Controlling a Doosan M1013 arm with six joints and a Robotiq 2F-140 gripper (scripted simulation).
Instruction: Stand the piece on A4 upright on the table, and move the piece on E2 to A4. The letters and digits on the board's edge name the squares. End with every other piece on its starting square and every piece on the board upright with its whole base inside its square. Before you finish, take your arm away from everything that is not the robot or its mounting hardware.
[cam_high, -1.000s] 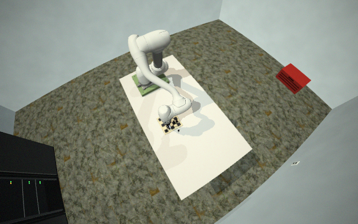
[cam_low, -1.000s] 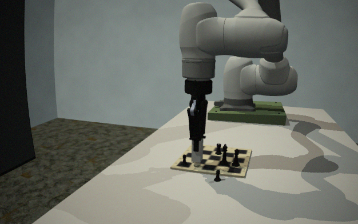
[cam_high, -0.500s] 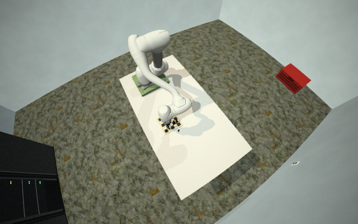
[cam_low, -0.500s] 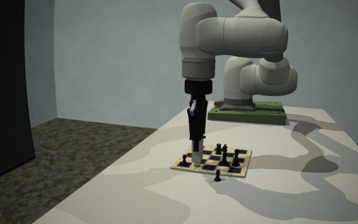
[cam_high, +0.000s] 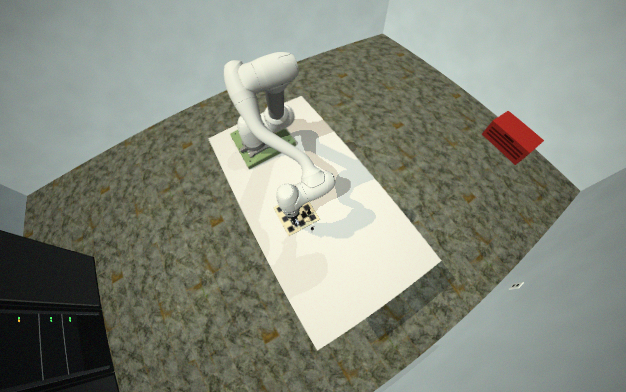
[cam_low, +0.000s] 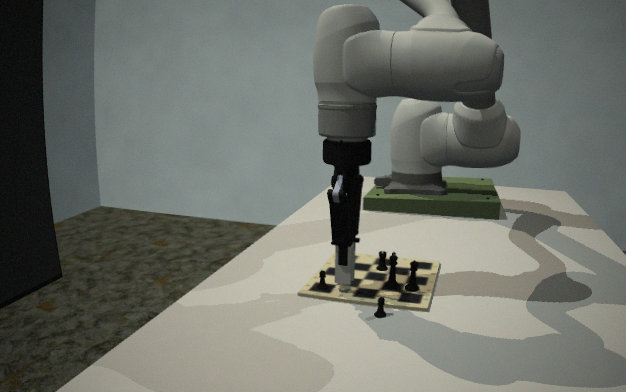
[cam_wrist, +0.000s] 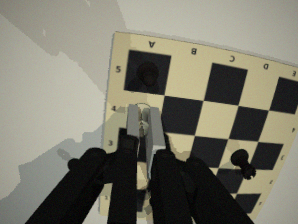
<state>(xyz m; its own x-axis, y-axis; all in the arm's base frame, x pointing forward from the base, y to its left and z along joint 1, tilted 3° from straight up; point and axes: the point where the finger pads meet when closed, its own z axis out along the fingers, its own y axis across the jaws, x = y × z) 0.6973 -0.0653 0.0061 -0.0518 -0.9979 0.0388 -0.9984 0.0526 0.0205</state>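
My hand is 3 cm above the white piece. From my hand the other things lie so: chessboard 7 cm behind, 5 cm below, 4 cm to the left; black rook 11 cm behind, 5 cm to the left, 4 cm below.
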